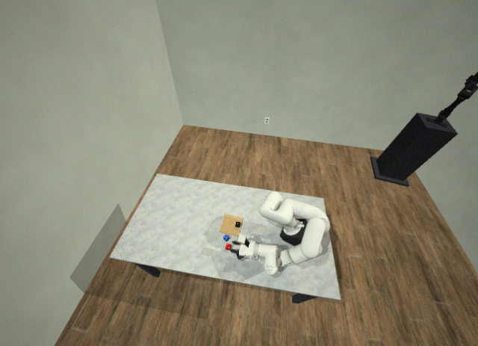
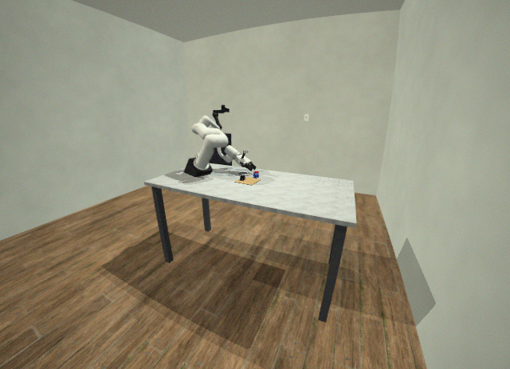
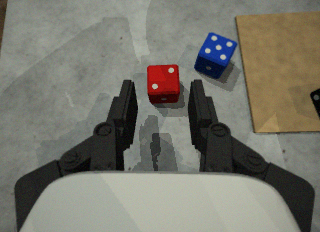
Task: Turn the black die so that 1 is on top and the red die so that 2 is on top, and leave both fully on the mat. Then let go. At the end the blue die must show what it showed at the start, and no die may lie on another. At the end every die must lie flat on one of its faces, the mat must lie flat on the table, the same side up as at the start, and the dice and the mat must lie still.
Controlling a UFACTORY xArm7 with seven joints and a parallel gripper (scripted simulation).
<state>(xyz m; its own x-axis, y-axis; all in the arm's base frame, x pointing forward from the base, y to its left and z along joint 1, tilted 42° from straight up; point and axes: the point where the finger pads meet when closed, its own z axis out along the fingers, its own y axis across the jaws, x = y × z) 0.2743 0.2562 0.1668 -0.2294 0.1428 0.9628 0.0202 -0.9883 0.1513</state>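
The red die is 40 mm ahead of my hand and 40 mm below it. Round my hand: black die (30 mm ahead, 160 mm to the right, 40 mm below); blue die (70 mm ahead, 50 mm to the right, 40 mm below); tan mat (70 mm ahead, 160 mm to the right, 50 mm below).
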